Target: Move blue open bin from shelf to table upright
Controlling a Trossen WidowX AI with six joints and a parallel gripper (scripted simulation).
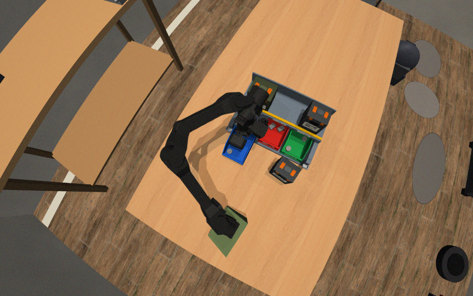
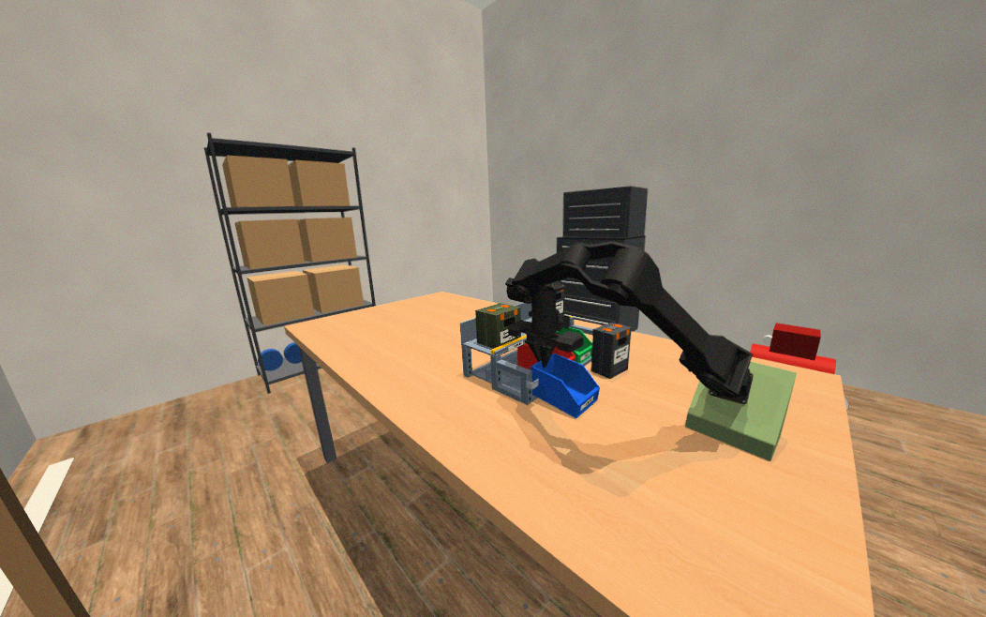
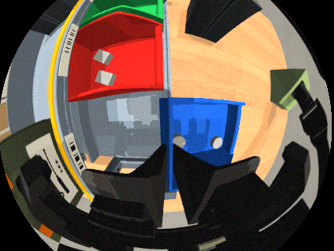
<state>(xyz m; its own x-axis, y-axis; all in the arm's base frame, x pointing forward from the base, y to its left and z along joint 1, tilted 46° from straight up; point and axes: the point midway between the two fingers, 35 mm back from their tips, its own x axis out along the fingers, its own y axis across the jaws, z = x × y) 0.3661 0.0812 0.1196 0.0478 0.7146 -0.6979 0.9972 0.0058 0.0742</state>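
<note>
Now: the blue open bin 60 mm below my hand and 60 mm behind it. From my hand the other things lie so: olive case: 150 mm ahead, 50 mm above, 10 mm to the left; red bin: 110 mm to the right, 80 mm ahead, 60 mm below; green bin: 220 mm to the right, 80 mm ahead, 60 mm below.
</note>
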